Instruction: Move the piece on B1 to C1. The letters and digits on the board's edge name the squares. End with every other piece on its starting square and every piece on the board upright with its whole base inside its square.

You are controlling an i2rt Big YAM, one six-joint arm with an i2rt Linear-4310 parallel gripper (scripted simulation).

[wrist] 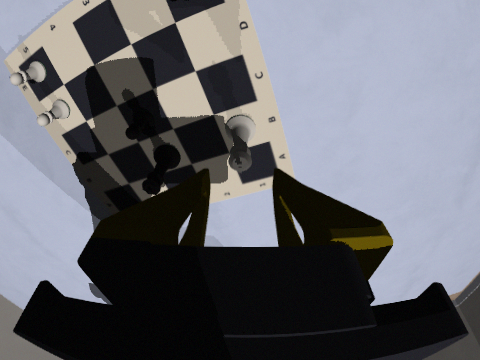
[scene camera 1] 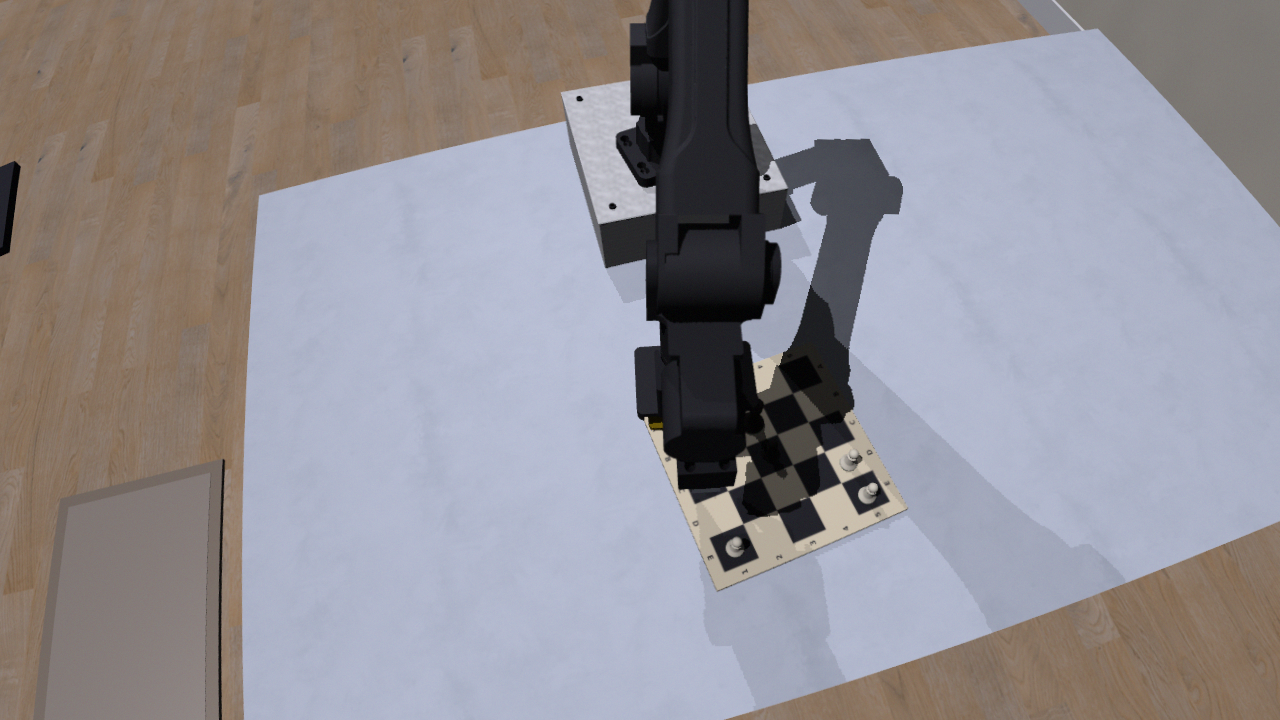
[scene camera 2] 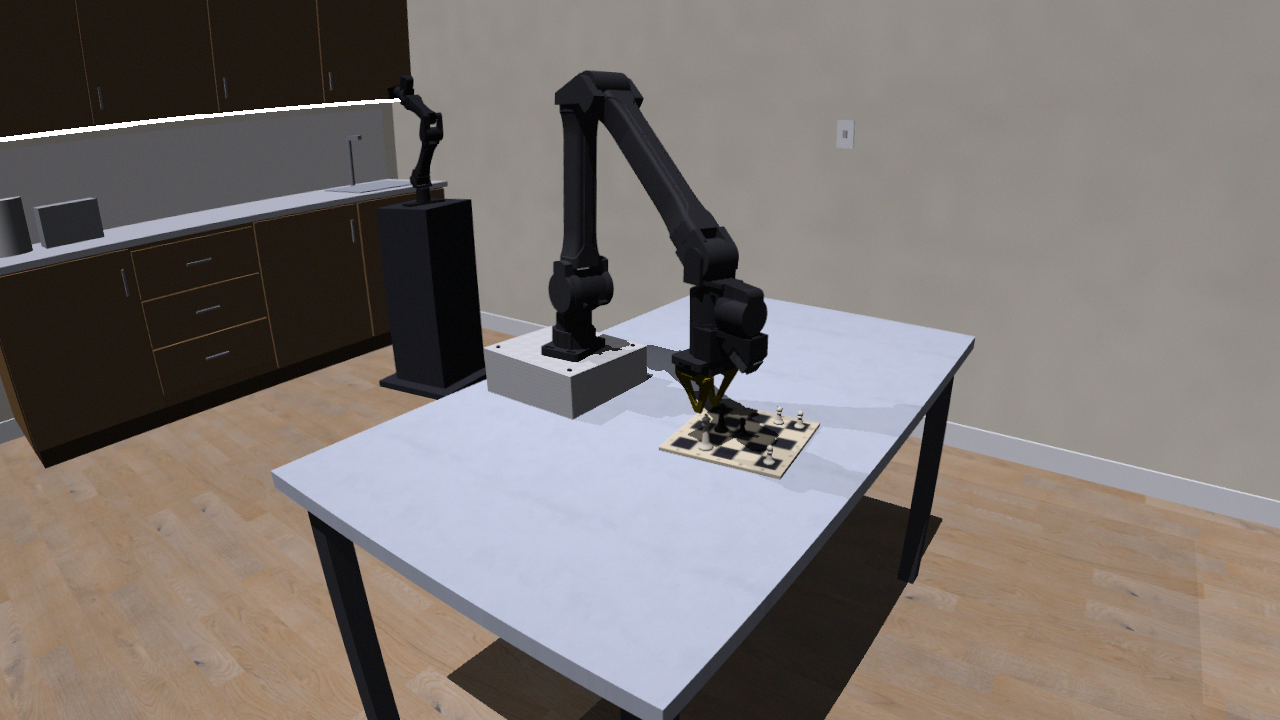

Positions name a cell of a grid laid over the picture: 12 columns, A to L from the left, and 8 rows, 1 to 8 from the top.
Labels:
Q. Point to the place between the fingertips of my gripper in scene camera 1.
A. G5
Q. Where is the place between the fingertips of my gripper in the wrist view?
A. At G4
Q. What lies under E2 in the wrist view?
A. A chessboard.

